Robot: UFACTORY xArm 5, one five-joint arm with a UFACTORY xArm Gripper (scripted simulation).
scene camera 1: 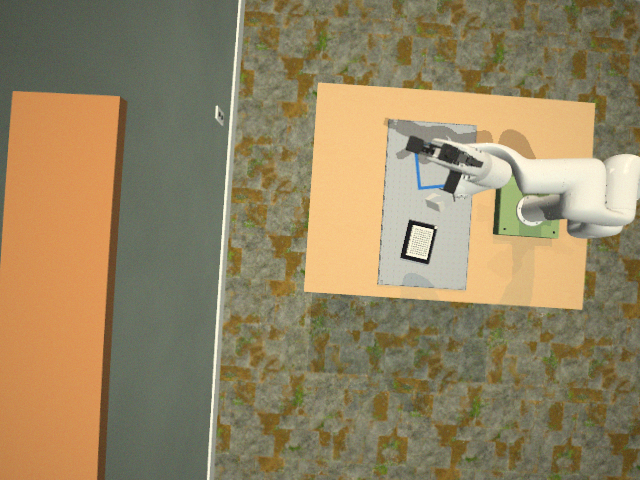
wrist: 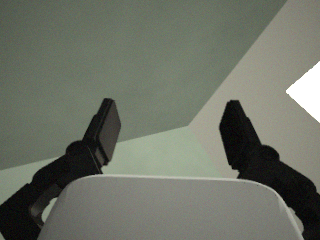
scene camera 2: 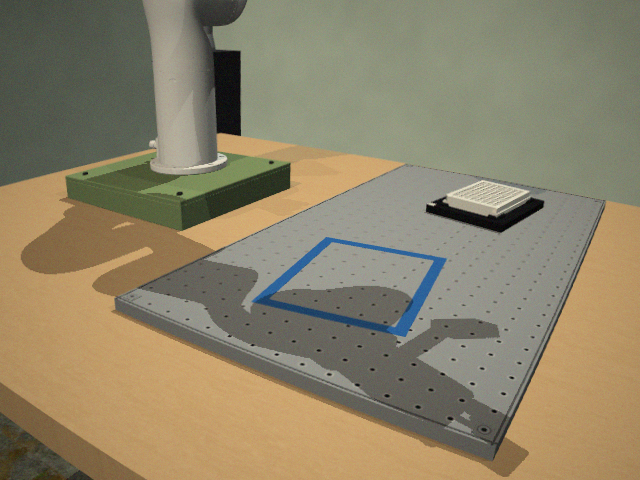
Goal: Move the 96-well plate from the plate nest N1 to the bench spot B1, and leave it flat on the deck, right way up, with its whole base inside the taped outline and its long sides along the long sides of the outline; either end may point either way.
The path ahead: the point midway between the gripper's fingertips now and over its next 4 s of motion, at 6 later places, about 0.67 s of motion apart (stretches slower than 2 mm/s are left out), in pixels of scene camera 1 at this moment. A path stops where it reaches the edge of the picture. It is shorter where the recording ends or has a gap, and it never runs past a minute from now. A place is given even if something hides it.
My gripper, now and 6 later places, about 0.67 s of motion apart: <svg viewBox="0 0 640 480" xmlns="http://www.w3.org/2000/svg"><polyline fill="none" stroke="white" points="424,146 403,147 393,151 392,156 398,161 408,165 419,170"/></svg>
